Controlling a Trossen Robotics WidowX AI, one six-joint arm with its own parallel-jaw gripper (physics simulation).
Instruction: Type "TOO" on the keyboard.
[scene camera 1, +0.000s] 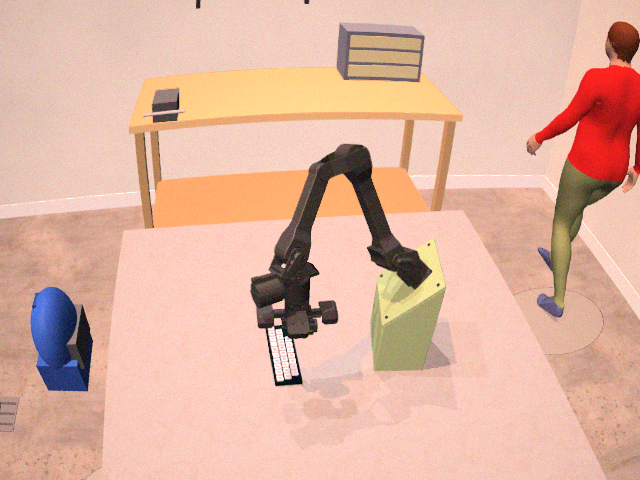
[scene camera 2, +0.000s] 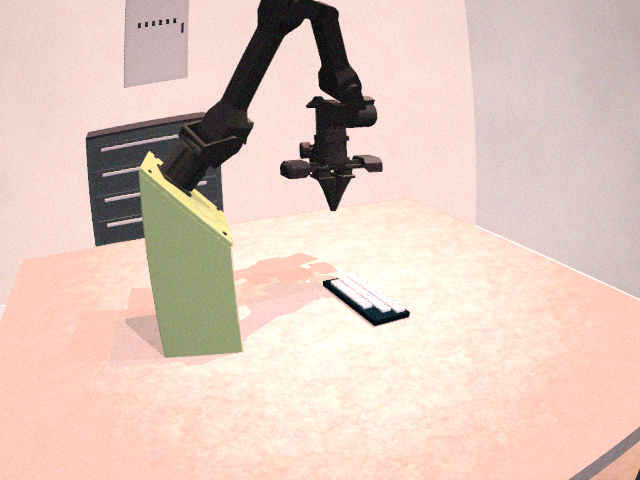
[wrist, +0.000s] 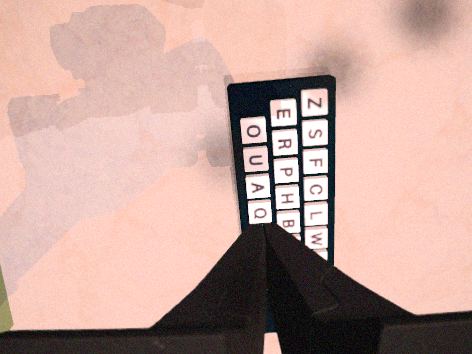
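Pixels of known places: gripper, fingertip midpoint: (scene camera 2: 333, 210) (wrist: 262, 236); arm's base at its link origin: (scene camera 1: 418, 275) (scene camera 2: 172, 180).
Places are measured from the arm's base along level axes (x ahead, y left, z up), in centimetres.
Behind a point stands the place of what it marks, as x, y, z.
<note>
A dark keyboard (scene camera 1: 283, 356) {31.7, -11.1, -25.6} (scene camera 2: 364, 298) {29.6, -14.0, -25.5} (wrist: 252, 95) {32.6, -2.3, -25.8} with white keys lies flat on the table (scene camera 1: 206, 413) {58.8, -2.1, -27.0} (scene camera 2: 310, 403) {-0.1, -31.9, -27.1}. In the wrist view its letters are turned sideways. The O key (wrist: 253, 131) {31.7, -4.5, -25.3} is at the top of the left column, with U (wrist: 255, 160) {31.0, -6.4, -25.3}, A (wrist: 257, 187) {30.3, -8.4, -25.3} and Q (wrist: 260, 212) {29.7, -10.3, -25.3} below it. The T key cannot be made out; the fingers hide the keyboard's lower part. My gripper (scene camera 2: 333, 208) {31.7, -4.2, -11.2} (wrist: 262, 236) {31.7, -4.2, -11.2} is shut and empty, pointing down well above the keyboard. In the wrist view its tips overlap the lower edge of Q.
The arm's green pedestal (scene camera 1: 405, 335) {6.5, 6.8, -12.5} (scene camera 2: 193, 289) {-3.2, -9.7, -15.3} stands on the table to one side of the keyboard. Behind the table are a wooden bench (scene camera 1: 248, 95) and a drawer cabinet (scene camera 2: 118, 186). A person in red (scene camera 1: 604, 118) is at the right, and a blue chair-like object (scene camera 1: 54, 325) is at the left.
</note>
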